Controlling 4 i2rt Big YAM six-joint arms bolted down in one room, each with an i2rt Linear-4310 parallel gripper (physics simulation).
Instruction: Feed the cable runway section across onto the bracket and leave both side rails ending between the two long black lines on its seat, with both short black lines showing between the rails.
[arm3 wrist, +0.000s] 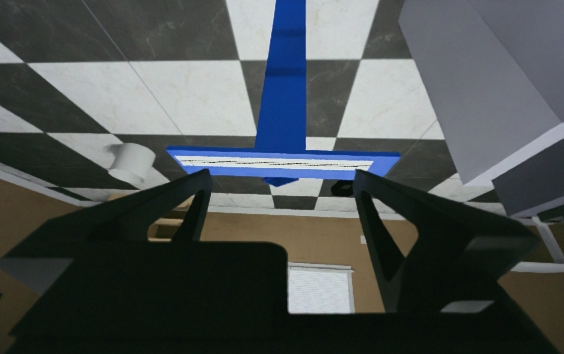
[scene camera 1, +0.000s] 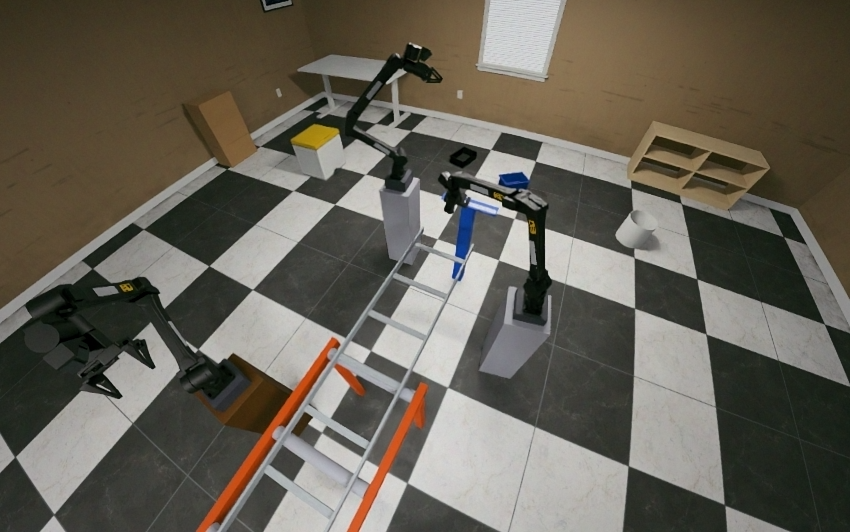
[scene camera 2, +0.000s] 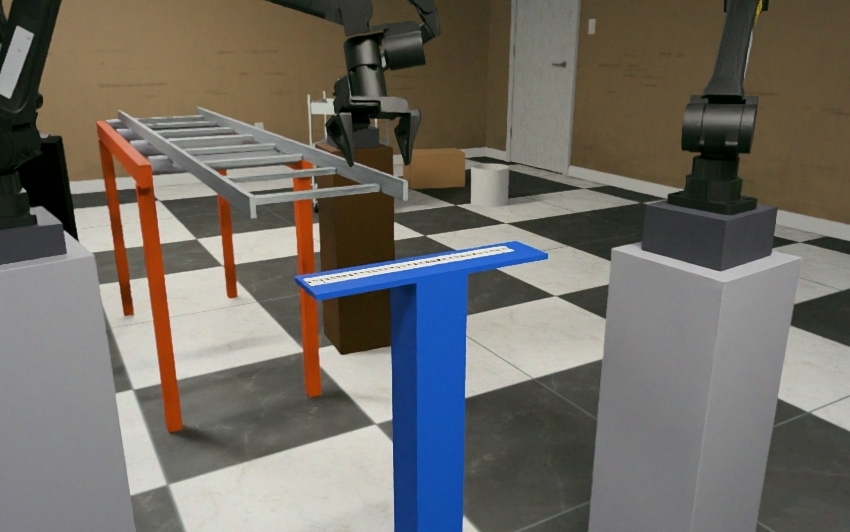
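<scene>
The grey ladder-like runway section (scene camera 1: 397, 324) (scene camera 2: 188, 163) lies on the rollers of the orange stand (scene camera 1: 388, 457) (scene camera 2: 157, 301). Its front end hangs in the air, apart from the blue bracket (arm3 wrist: 282, 110) (scene camera 1: 463, 241) (scene camera 2: 438, 376). The bracket's seat bears a white strip with black lines; the short lines cannot be made out. Arm3's gripper (arm3 wrist: 282, 172) is open and empty. In scene camera 2, an open gripper (scene camera 2: 379, 161) is by the runway's front end. In scene camera 1, the left arm's gripper (scene camera 1: 136, 382) is open; the back and right arms' fingers are too small to judge.
Grey pedestals (scene camera 1: 401, 219) (scene camera 1: 514, 345) (scene camera 2: 658, 376) stand either side of the bracket. A brown pedestal (scene camera 1: 250, 395) (scene camera 2: 357, 269) stands beside the orange stand. A white bin (arm3 wrist: 132, 162) (scene camera 1: 635, 229), a blue bin (scene camera 1: 514, 180) and a black tray (scene camera 1: 463, 156) are on the floor.
</scene>
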